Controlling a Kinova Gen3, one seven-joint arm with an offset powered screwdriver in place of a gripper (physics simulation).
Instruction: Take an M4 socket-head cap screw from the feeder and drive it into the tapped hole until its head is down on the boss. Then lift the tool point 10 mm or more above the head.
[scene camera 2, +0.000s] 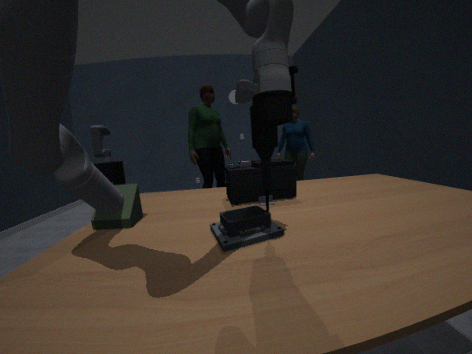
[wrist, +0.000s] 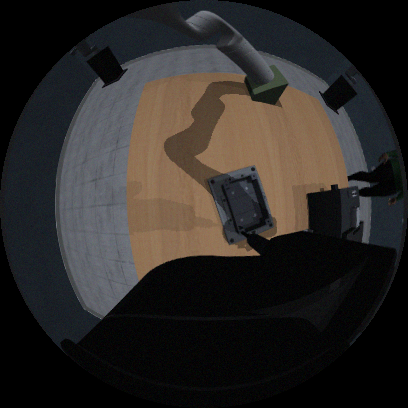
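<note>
The black screwdriver, my gripper (scene camera 2: 267, 210) (wrist: 246, 234), points down, its thin bit reaching the near-right corner area of the dark housing in scene camera 2. In the wrist view its tip is at the housing's lower edge. The open-topped rectangular housing (scene camera 2: 234, 226) (wrist: 225, 202) sits on a grey plate (scene camera 2: 227, 245) (wrist: 218, 192) with corner holes. The screw, its head and the tapped hole under the tip are too small and dark to make out. Whether the tip touches anything cannot be told. The black feeder box (scene camera 2: 242, 186) (wrist: 324, 212) stands behind, apart from the plate.
The wooden table (scene camera 2: 375, 240) (wrist: 165, 110) carries a green wedge-shaped base (scene camera 2: 131, 207) (wrist: 272, 91) with the arm's lower links (scene camera 2: 95, 187) (wrist: 245, 55). A person in green (scene camera 2: 206, 127) and one in blue (scene camera 2: 299, 135) stand beyond the table.
</note>
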